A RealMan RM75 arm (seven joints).
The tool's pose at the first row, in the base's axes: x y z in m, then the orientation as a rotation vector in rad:
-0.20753 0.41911 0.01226 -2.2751 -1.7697 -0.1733
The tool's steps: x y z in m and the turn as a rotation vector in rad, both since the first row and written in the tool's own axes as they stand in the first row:
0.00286 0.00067 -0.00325 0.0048 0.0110 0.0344
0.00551 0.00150 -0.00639 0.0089 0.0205 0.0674
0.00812 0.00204 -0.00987 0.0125 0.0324 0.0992
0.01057 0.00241 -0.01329 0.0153 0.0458 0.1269
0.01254 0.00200 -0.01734 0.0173 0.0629 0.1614
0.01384 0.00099 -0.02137 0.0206 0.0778 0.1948
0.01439 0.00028 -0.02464 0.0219 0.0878 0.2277
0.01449 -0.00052 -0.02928 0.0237 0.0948 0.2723
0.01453 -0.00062 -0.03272 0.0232 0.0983 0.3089
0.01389 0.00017 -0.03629 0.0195 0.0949 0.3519
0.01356 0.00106 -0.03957 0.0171 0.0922 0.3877
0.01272 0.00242 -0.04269 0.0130 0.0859 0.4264
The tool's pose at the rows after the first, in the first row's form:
-0.20596 0.42075 0.01601 -2.2952 -1.7226 -0.1746
-0.20429 0.42219 0.01957 -2.3146 -1.6778 -0.1750
-0.20290 0.42357 0.02349 -2.3314 -1.6333 -0.1788
-0.20171 0.42485 0.02734 -2.3442 -1.5931 -0.1856
-0.20136 0.42569 0.03177 -2.3601 -1.5431 -0.1957
-0.20176 0.42605 0.03609 -2.3746 -1.4950 -0.2024
-0.20211 0.42584 0.03945 -2.3919 -1.4501 -0.2056
-0.20257 0.42486 0.04404 -2.4177 -1.3919 -0.2029
-0.20245 0.42399 0.04737 -2.4406 -1.3453 -0.2000
-0.20163 0.42225 0.05054 -2.4728 -1.2938 -0.1913
-0.20065 0.42085 0.05350 -2.4983 -1.2503 -0.1835
-0.19936 0.41891 0.05612 -2.5279 -1.2045 -0.1728

